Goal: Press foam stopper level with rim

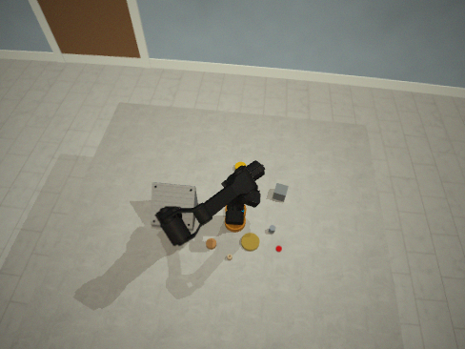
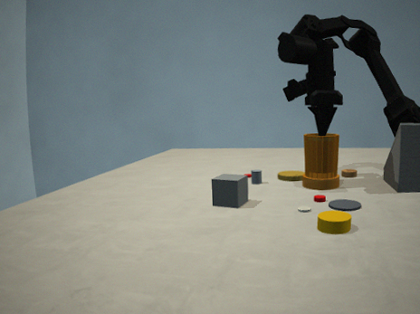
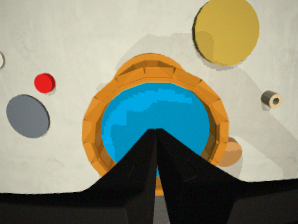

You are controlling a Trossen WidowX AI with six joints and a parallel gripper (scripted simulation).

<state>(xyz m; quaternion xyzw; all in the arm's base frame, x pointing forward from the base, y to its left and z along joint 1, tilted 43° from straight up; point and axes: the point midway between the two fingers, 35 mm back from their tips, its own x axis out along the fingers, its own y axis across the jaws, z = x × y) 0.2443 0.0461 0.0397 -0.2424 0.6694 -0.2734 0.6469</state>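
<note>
The blue foam stopper is 40 mm below my hand. From my hand the other things lie so: red disc 130 mm below, 120 mm to the left, 20 mm ahead; brown disc 130 mm below, 100 mm to the right, 90 mm behind; mustard disc 130 mm below, 80 mm to the right, 60 mm ahead.
</note>
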